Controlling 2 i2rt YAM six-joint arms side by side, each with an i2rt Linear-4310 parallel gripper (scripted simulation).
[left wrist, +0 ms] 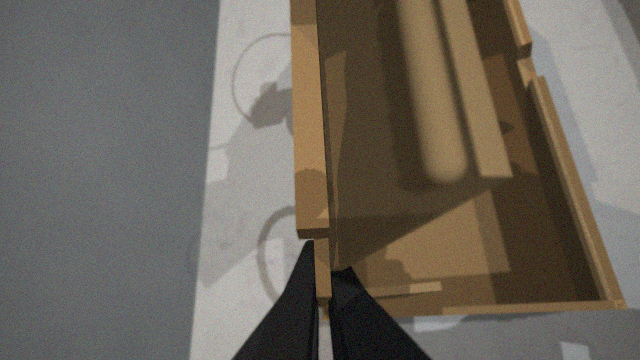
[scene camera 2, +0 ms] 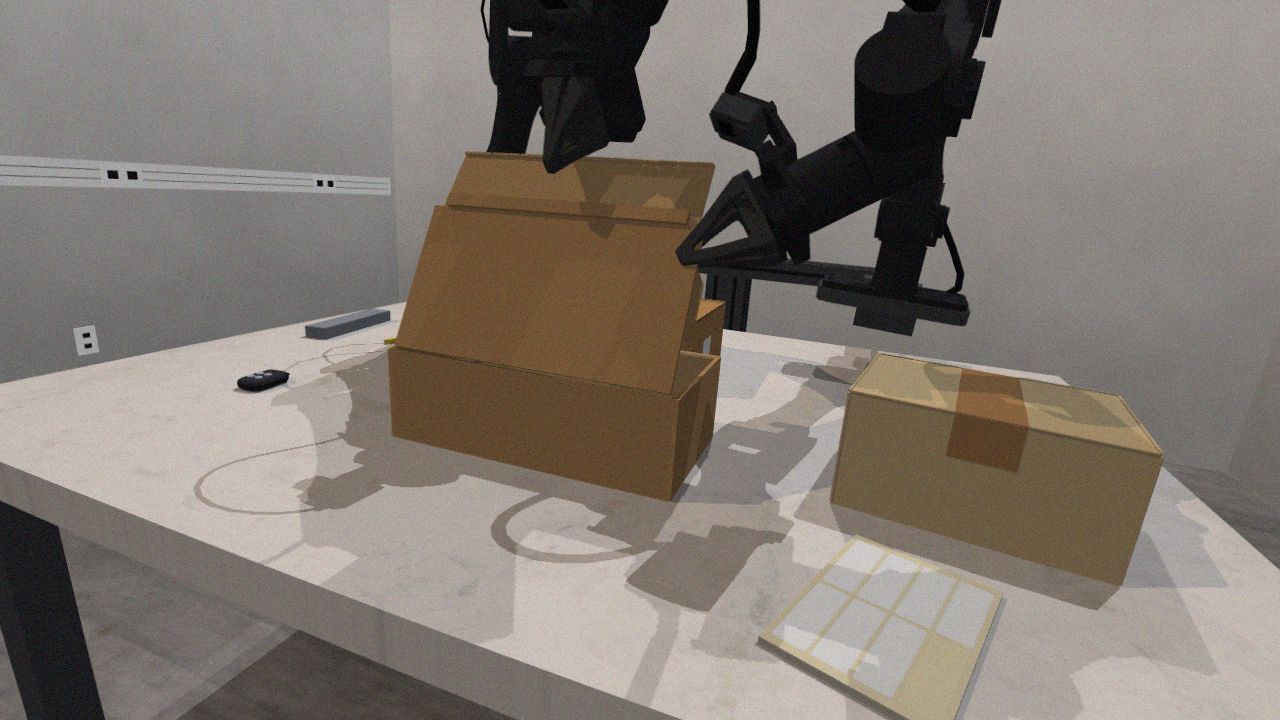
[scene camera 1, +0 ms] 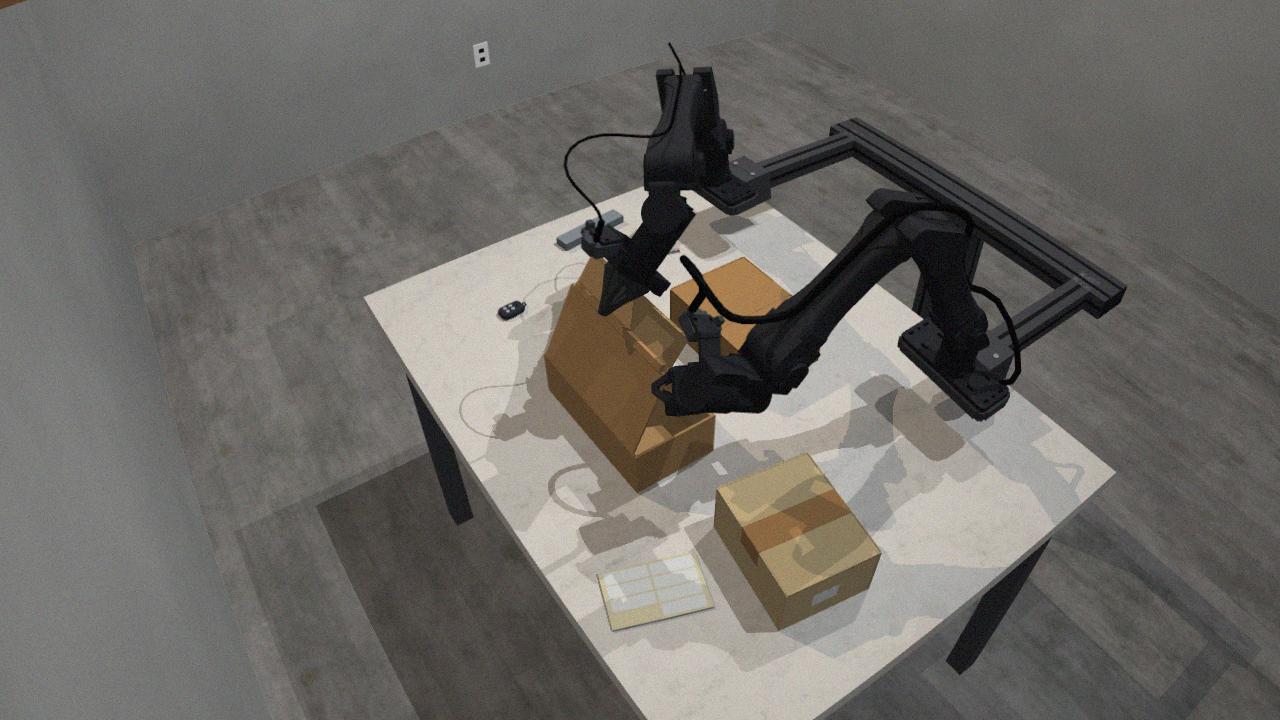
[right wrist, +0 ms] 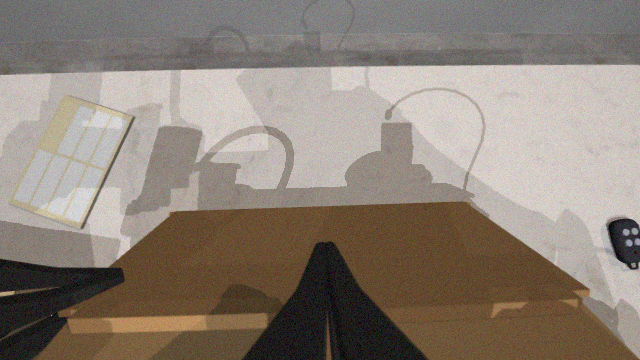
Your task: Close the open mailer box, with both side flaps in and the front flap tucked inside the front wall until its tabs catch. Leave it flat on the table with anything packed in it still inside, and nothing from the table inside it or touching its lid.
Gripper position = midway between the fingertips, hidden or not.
In view: the left gripper [scene camera 2: 678, 259], the right gripper [scene camera 2: 548, 167], a label sheet [scene camera 2: 886, 628], a key fob [scene camera 2: 263, 380] and a grey bar [scene camera 2: 331, 328].
The label sheet shows as well in scene camera 1 [scene camera 1: 636, 595] and in the right wrist view [right wrist: 63, 179]. The left gripper is seen too in the left wrist view [left wrist: 321, 252], in scene camera 1 [scene camera 1: 653, 388] and in the right wrist view [right wrist: 124, 279]. The right gripper shows as well in scene camera 1 [scene camera 1: 601, 314] and in the right wrist view [right wrist: 325, 253]. The left wrist view does not show the label sheet: it is out of frame. The left wrist view does not show the key fob: it is out of frame.
